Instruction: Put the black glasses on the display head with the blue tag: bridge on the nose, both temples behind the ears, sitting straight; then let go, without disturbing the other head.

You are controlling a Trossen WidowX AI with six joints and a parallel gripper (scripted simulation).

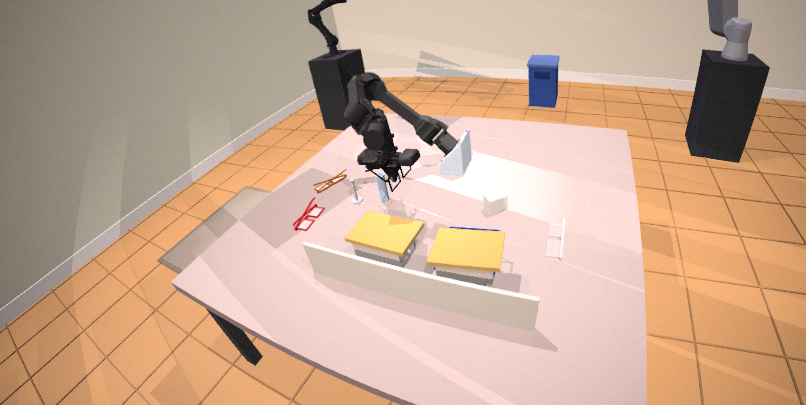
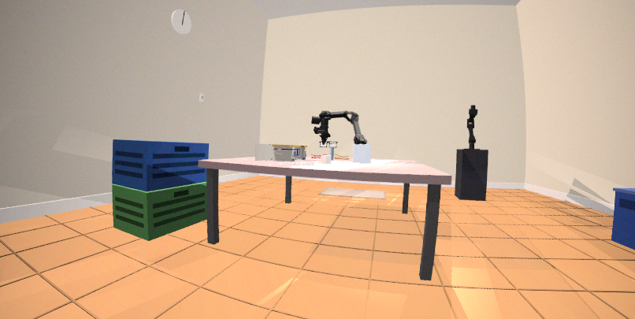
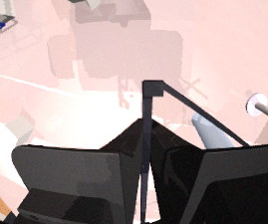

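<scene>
The pale blue cylinder lies 90 mm to the right of my gripper tip, 70 mm below it and 40 mm behind it. From my gripper tip the other things lie so: round stand (180 mm to the right, 100 mm below, 10 mm behind); then white cube (270 mm to the left, 110 mm behind, 90 mm below); then low white wall (290 mm ahead, 200 mm to the left, 70 mm below).
</scene>
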